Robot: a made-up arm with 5 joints.
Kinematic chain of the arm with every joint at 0, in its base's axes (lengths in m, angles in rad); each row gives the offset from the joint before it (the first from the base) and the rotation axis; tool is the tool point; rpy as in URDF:
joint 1: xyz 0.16 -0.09 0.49 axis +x
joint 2: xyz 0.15 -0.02 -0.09 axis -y
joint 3: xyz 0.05 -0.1 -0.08 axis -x
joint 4: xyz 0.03 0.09 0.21 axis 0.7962 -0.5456 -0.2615
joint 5: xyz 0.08 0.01 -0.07 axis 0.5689 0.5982 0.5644
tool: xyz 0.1 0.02 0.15 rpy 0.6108 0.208 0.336
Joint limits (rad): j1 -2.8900..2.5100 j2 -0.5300..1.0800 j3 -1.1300..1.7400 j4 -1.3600..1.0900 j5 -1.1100..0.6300
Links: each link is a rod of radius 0.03 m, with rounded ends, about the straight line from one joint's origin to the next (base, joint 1, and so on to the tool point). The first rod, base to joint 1, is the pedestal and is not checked.
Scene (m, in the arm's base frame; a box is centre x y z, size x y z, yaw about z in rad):
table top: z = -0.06
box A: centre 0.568 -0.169 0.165 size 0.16 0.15 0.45 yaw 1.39
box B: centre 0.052 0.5 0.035 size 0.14 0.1 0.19 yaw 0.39
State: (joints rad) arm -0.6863 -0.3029 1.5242 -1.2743 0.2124
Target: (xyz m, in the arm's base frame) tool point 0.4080 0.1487 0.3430
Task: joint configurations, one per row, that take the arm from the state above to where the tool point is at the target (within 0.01 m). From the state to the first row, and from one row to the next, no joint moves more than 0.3 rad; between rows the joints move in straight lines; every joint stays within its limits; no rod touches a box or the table.
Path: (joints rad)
1: -0.4380 -0.4164 1.6299 -1.3172 0.4212
2: -0.1897 -0.5300 1.7356 -1.3600 0.6300
3: -0.0184 -0.5300 1.5055 -1.3600 0.3772
4: 0.1528 -0.5300 1.2755 -1.3600 0.1244
5: 0.3241 -0.5300 1.0455 -1.3600 -0.1285
6: 0.4954 -0.5300 0.8155 -1.3600 -0.3813
7: 0.6667 -0.5300 0.5855 -1.3600 -0.6341

